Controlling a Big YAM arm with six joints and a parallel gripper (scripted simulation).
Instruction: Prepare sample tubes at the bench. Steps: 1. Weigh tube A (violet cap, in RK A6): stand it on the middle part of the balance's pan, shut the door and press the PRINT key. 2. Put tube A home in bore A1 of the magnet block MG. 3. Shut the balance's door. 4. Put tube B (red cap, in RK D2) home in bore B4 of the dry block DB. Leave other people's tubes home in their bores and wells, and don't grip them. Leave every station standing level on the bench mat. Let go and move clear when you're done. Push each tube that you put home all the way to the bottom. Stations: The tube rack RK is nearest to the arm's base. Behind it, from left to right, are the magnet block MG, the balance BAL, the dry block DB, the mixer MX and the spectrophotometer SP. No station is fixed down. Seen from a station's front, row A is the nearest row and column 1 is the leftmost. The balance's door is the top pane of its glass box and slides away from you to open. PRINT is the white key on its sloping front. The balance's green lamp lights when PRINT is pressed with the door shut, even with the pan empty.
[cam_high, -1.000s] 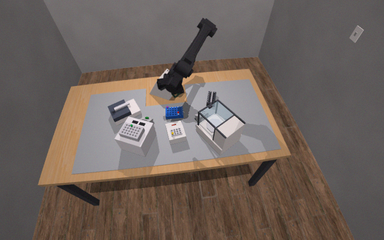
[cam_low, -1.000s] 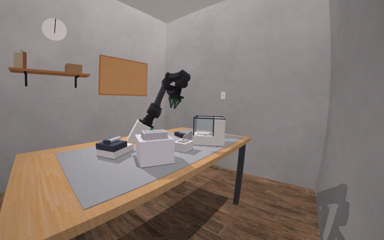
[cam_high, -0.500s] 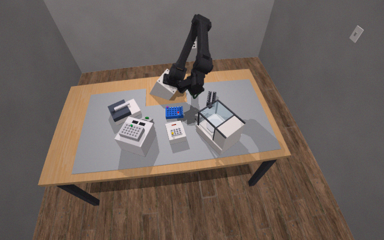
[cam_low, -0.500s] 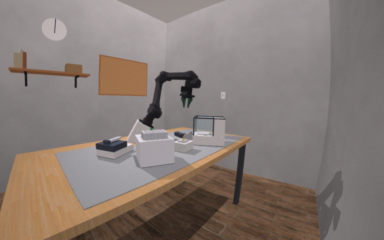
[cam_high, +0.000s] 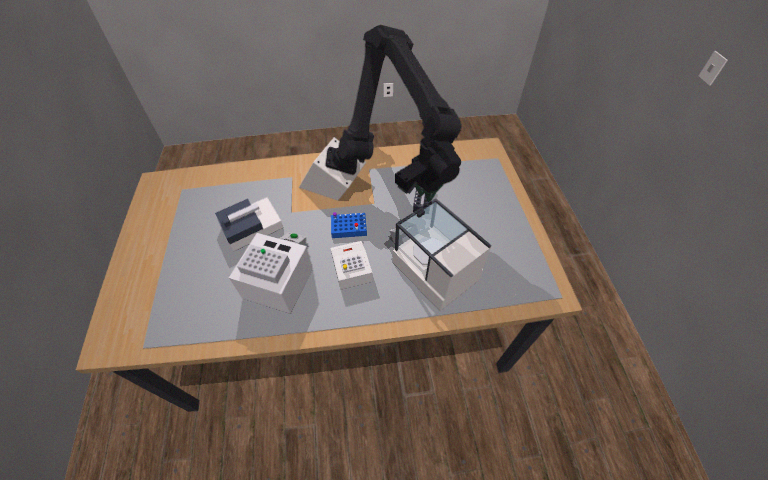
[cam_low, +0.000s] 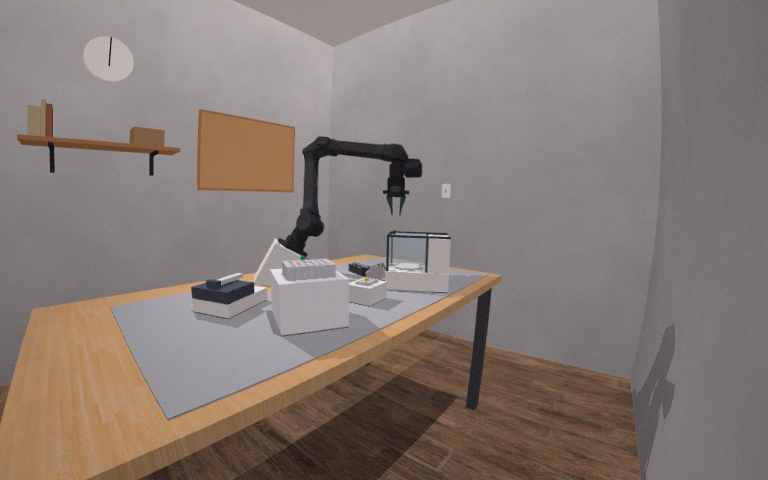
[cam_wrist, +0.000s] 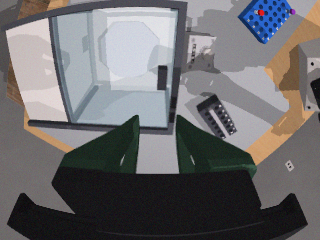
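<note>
Now: hand 3 cm short of the balance door, 1 cm to the right of it and 8 cm above it. Round my hand: yellow-capped tube (12 cm ahead, 24 cm to the right, 23 cm below); then dry block (7 cm ahead, 23 cm to the right, 26 cm below); then magnet block (25 cm behind, 2 cm to the left, 27 cm below).
</note>
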